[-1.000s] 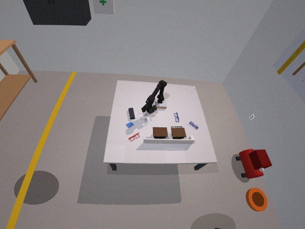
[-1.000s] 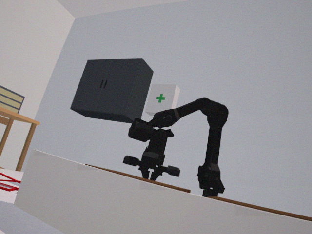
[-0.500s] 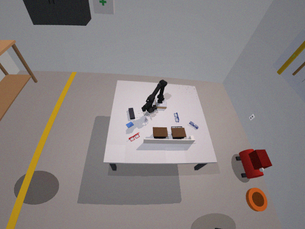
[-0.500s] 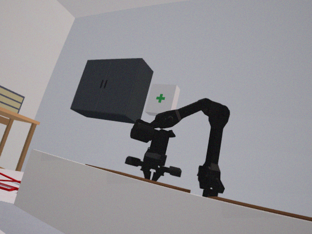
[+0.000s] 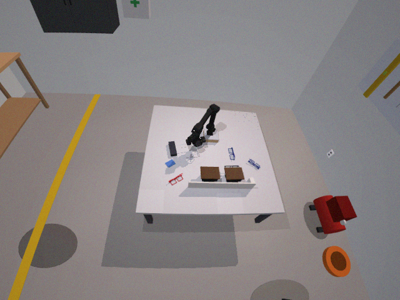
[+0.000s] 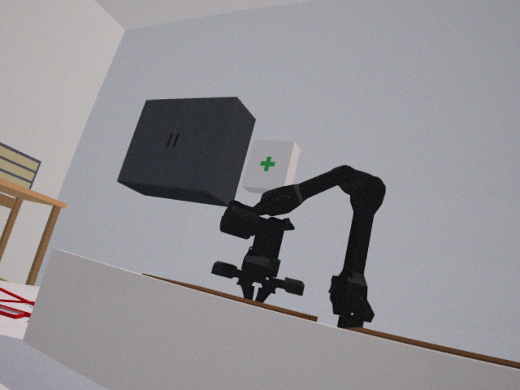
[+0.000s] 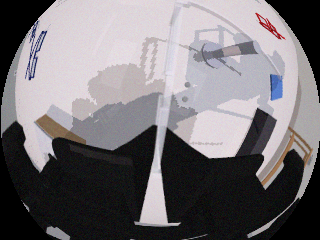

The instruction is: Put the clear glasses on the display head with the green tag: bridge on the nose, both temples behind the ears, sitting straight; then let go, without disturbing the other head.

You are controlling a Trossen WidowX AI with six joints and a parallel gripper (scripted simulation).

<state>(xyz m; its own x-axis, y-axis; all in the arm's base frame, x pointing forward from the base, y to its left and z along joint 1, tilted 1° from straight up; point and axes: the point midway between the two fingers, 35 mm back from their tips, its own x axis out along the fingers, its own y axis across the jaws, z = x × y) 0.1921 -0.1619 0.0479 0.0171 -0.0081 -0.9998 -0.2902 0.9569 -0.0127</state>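
The grey piece is 11 cm ahead of my gripper tip, 4 cm to the right of it and 4 cm below it. From my gripper tip the other things lie so: black case (2 cm ahead, 22 cm to the right, 4 cm below); then blue cloth (18 cm ahead, 23 cm to the right, 6 cm below); then display head (29 cm ahead, 13 cm to the left).
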